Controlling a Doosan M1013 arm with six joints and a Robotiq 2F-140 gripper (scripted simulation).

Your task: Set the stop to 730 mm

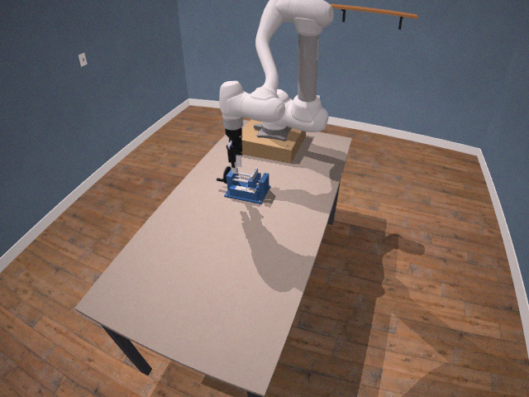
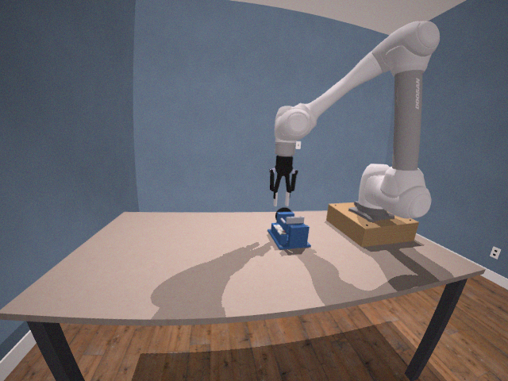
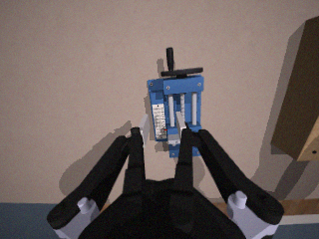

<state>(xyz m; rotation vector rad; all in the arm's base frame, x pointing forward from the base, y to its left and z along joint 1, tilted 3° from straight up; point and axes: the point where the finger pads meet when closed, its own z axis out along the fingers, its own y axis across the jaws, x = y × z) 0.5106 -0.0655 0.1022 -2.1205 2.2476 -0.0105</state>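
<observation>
The black handwheel lies 13 cm below my hand, 9 cm to the right of it and 4 cm behind it. The rest, counted from my hand: grey stop block: 10 cm below, 7 cm to the left, 3 cm behind.
</observation>
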